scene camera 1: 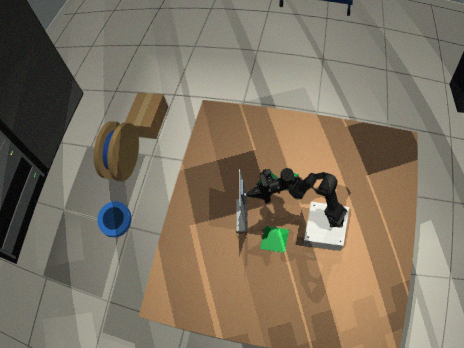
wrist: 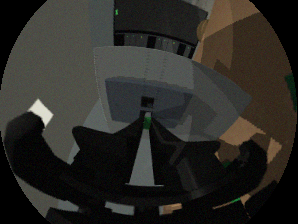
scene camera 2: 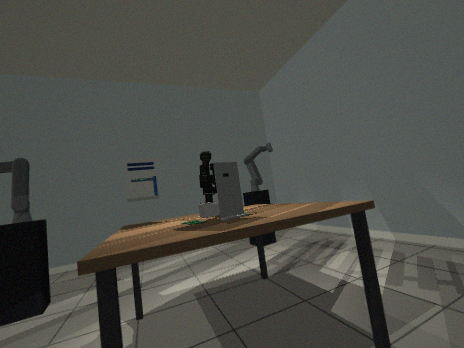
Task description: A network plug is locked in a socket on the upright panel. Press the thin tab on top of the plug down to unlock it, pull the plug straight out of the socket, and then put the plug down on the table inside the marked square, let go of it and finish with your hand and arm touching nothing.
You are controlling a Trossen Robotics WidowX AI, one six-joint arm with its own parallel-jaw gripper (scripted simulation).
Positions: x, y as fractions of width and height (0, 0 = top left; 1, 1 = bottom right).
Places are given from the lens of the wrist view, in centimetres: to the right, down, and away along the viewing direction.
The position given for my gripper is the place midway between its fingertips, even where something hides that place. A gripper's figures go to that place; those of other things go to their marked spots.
my gripper (wrist: 0.49, 0.53): 0, 1, 10
grey upright panel (wrist: 0.66, 0.46): 8, -1, 10
